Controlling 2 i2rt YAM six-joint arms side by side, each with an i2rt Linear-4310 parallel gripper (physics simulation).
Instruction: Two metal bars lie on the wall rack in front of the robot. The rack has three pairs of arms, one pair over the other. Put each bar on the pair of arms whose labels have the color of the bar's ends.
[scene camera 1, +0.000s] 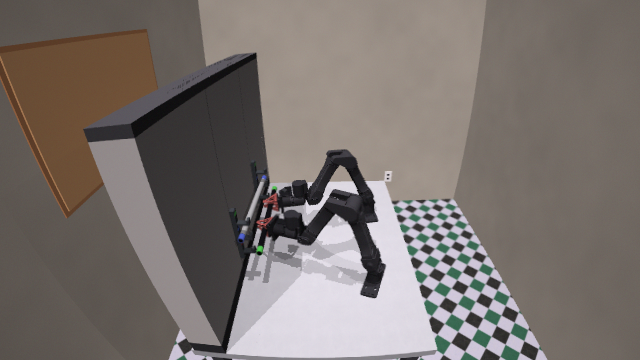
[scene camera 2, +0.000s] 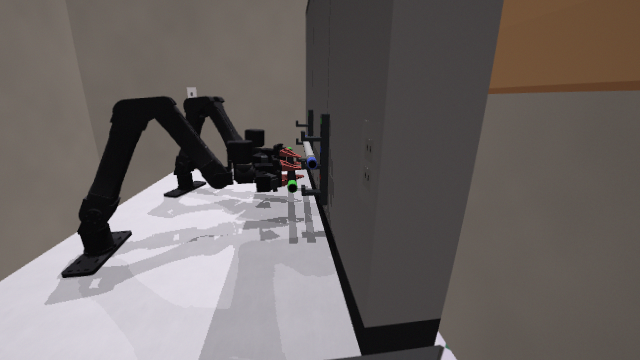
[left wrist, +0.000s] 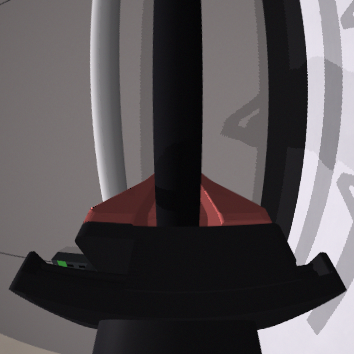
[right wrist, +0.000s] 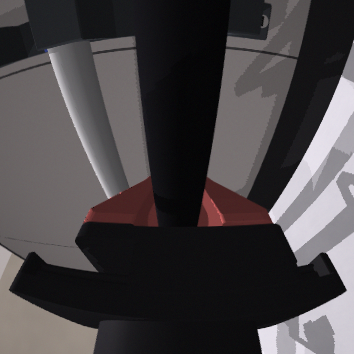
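Seen in the pictures: left gripper, fingertip midpoint: (scene camera 1: 257, 224) (left wrist: 177, 175); right gripper, fingertip midpoint: (scene camera 1: 263, 203) (scene camera 2: 304, 172); left arm's base, origin of the base link: (scene camera 1: 373, 279) (scene camera 2: 186, 189); right arm's base, origin of the base link: (scene camera 1: 368, 211) (scene camera 2: 101, 252).
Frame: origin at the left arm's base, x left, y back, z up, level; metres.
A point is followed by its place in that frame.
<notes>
A black bar with green ends (scene camera 1: 259, 250) @[x 0.168, y -0.437, z 0.187 m] (scene camera 2: 292, 186) @[x -0.298, y -0.623, z 0.172 m] (left wrist: 177, 100) @[x -0.055, y -0.514, z 0.172 m] (right wrist: 181, 100) @[x -0.234, y -0.585, z 0.169 m] is off the rack, held crosswise in front of it and lower than the other bar. My left gripper (scene camera 1: 262, 224) @[x 0.007, y -0.547, z 0.171 m] (left wrist: 177, 175) @[x 0.007, y -0.547, z 0.171 m] and my right gripper (scene camera 1: 272, 201) @[x -0.144, y -0.606, z 0.169 m] (scene camera 2: 292, 171) @[x -0.144, y -0.606, z 0.169 m] (right wrist: 177, 174) @[x -0.144, y -0.606, z 0.169 m] are both shut on it. A silver bar with blue ends (scene camera 1: 253, 207) @[x -0.017, y -0.570, z 0.241 m] (scene camera 2: 312, 163) @[x -0.284, y -0.672, z 0.234 m] (left wrist: 106, 75) @[x -0.066, y -0.583, z 0.225 m] (right wrist: 85, 110) @[x -0.195, y -0.628, z 0.226 m] lies on the rack's middle arms. On the rack (scene camera 1: 233, 225) (scene camera 2: 325, 165), a green label (scene camera 2: 321, 121) @[x -0.229, y -0.681, z 0.334 m] is by the top arms and a blue one by the middle arms. The lowest label is hard to make out.
The rack is fixed to a tall dark wall panel (scene camera 1: 190, 200) @[x 0.404, y -0.456, z 0.574 m] (scene camera 2: 420, 150) @[x -0.558, y -0.880, z 0.327 m] at the edge of the white table (scene camera 1: 330, 320) @[x 0.258, y -0.106, z 0.000 m] (scene camera 2: 170, 320) @[x -0.601, y -0.492, z 0.000 m]. The empty top arm (scene camera 2: 311, 137) @[x -0.249, y -0.659, z 0.294 m] and lowest arm (scene camera 2: 311, 191) @[x -0.244, y -0.659, z 0.144 m] stick out above and below the blue-ended bar.
</notes>
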